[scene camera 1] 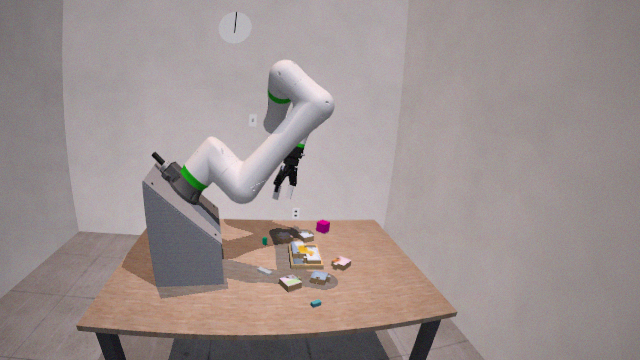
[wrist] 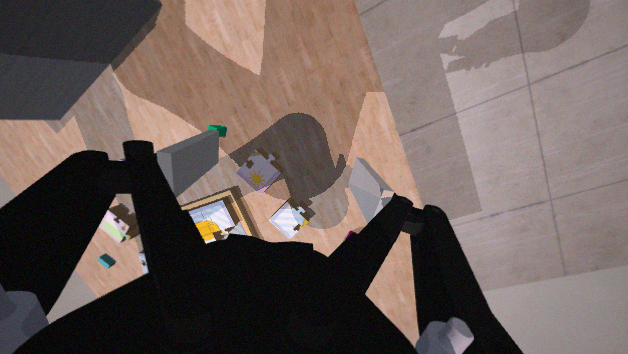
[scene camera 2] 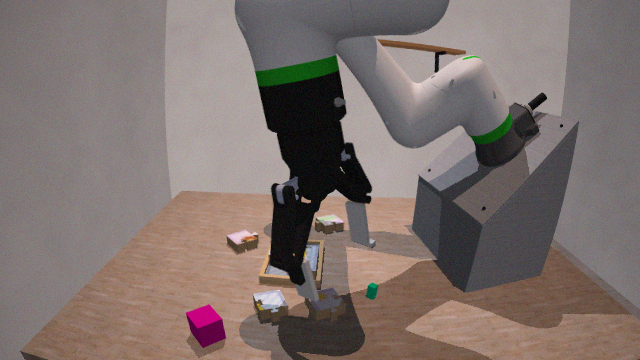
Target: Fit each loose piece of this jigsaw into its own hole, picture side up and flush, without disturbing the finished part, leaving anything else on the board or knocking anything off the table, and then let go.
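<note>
My gripper (scene camera 1: 283, 194) (scene camera 2: 340, 268) (wrist: 288, 159) is open and empty, high above the table's far side. Below it lie a sun-picture piece (scene camera 1: 284, 237) (scene camera 2: 327, 301) (wrist: 257, 170) in shadow and a white-blue striped piece (scene camera 1: 305, 235) (scene camera 2: 270, 301) (wrist: 290, 220). The framed board (scene camera 1: 307, 267) (scene camera 2: 275, 281) holds the finished part (scene camera 1: 306, 250) (wrist: 206, 229) with a yellow picture. A pink-orange piece (scene camera 1: 342, 262) (scene camera 2: 243, 240), a light blue piece (scene camera 1: 319, 277) and a pink-green piece (scene camera 1: 290, 282) (scene camera 2: 329, 223) (wrist: 116, 225) lie around it. The loose pieces show picture side up. A finger partly hides the board in scene camera 2.
A magenta cube (scene camera 1: 323, 226) (scene camera 2: 205, 325) stands near the far edge. A small green block (scene camera 1: 265, 241) (scene camera 2: 372, 291) (wrist: 217, 130) stands beside the sun piece. A white block (scene camera 1: 264, 270) and teal block (scene camera 1: 316, 303) (wrist: 106, 261) lie on the near side. The grey robot pedestal (scene camera 1: 185, 240) (scene camera 2: 500, 240) borders the pieces.
</note>
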